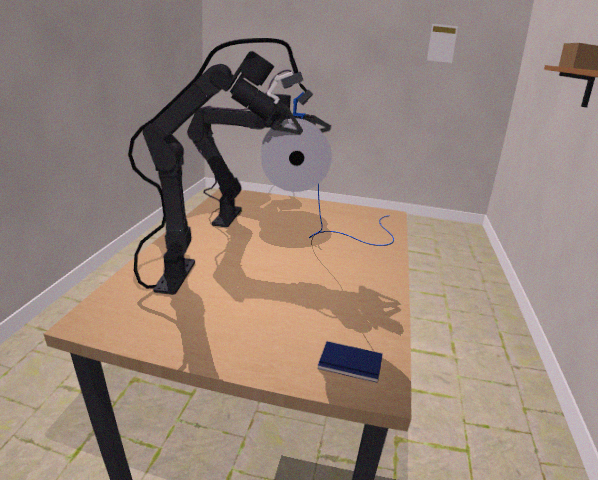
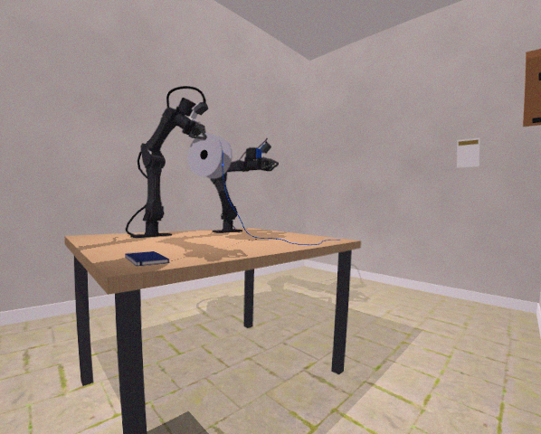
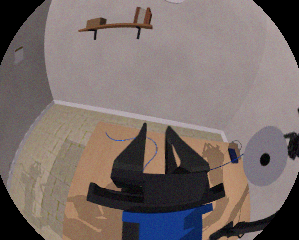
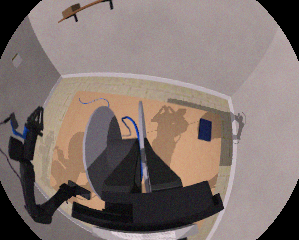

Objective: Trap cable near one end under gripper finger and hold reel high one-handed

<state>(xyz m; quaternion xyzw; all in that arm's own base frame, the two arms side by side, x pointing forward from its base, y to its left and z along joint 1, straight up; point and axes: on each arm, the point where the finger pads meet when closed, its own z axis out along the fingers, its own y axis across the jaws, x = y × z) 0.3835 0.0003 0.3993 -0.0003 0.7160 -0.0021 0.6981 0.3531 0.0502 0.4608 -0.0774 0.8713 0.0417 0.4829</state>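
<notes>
The grey reel lies 10 mm behind my right hand, 30 mm to the left of it and 80 mm below it. From my right hand the other things lie so: blue book (210 mm ahead, 340 mm to the right, 450 mm below).
</notes>
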